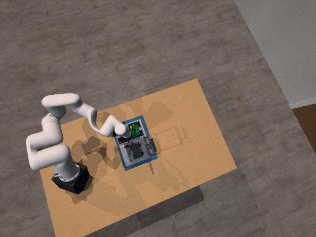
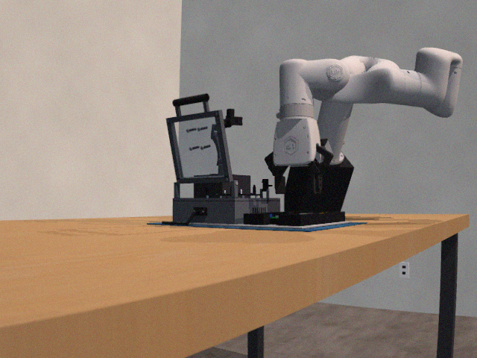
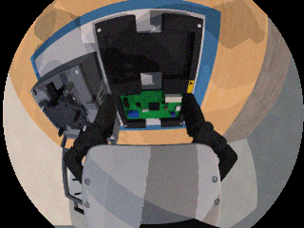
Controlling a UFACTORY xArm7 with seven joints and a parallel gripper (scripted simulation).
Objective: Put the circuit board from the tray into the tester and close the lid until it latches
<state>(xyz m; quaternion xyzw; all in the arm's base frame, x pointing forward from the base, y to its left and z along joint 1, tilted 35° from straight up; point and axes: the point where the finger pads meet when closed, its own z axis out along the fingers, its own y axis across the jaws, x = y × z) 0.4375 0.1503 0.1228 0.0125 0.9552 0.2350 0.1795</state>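
The green circuit board is 60 mm ahead of my hand, 10 mm to the left of it and 60 mm below it. From my hand the other things lie so: tester plate: 40 mm ahead, 160 mm to the right, 10 mm below; latch hook: 30 mm behind, 110 mm to the right, 10 mm above; tester: 60 mm ahead, 120 mm to the right, 40 mm above.
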